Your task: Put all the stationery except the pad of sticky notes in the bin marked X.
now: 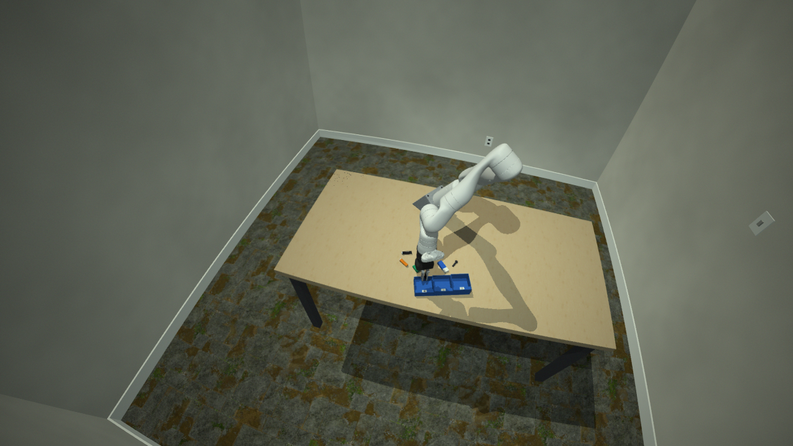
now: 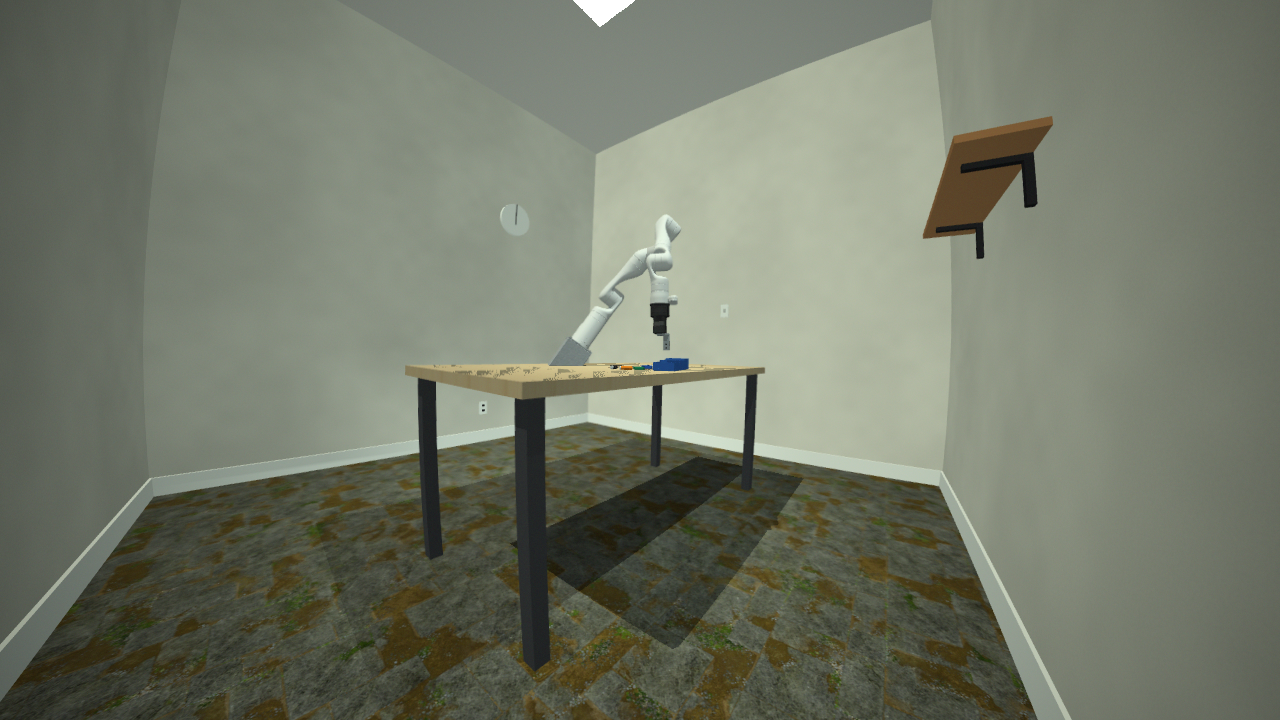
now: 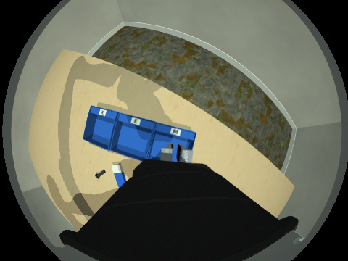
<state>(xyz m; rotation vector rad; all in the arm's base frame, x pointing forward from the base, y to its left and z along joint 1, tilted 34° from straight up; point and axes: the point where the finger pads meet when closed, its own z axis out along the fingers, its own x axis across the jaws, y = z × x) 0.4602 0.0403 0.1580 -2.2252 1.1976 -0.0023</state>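
Now: the blue bin 4 cm behind my hand, 8 cm to the left of it and 7 cm below it. The rest, counted from my hand: green pad: 9 cm behind, 6 cm to the right, 9 cm below; then small orange item: 8 cm behind, 13 cm to the right, 9 cm below; then eraser: 14 cm behind, 5 cm to the left, 9 cm below.
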